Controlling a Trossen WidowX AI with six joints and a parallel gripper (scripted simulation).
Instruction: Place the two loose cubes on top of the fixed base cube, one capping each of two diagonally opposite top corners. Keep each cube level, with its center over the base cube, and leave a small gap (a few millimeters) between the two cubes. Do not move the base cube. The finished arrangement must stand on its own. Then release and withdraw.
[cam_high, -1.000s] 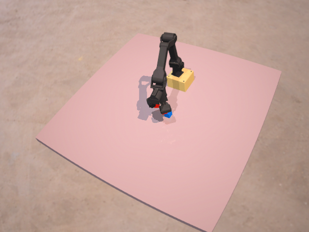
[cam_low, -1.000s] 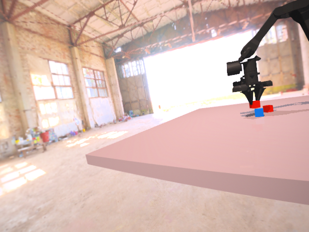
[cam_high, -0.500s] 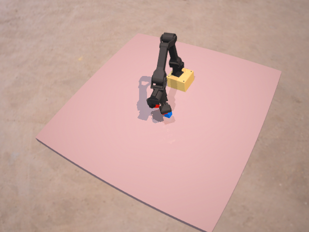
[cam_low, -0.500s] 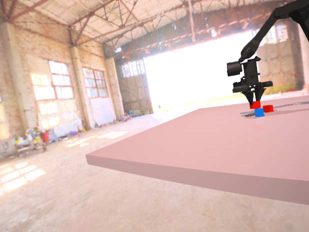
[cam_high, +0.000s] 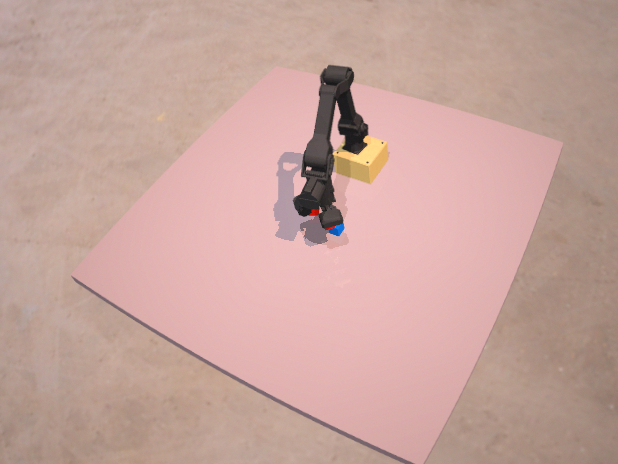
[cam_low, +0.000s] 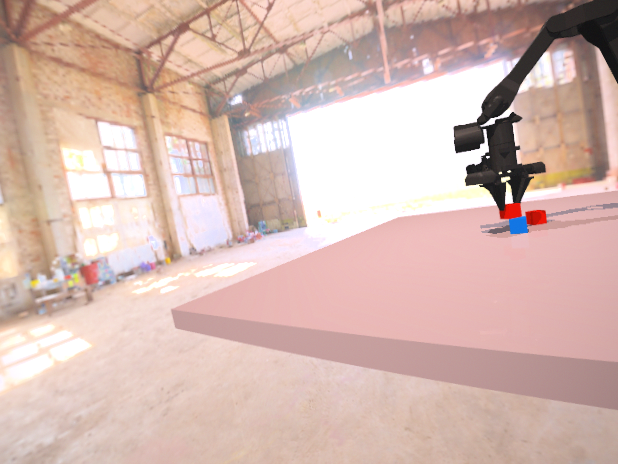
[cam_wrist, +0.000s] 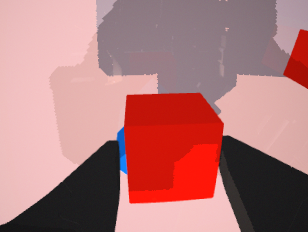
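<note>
My gripper tip is 4 cm above the blue cube, 2 cm past it and 1 cm to the right of it.
</note>
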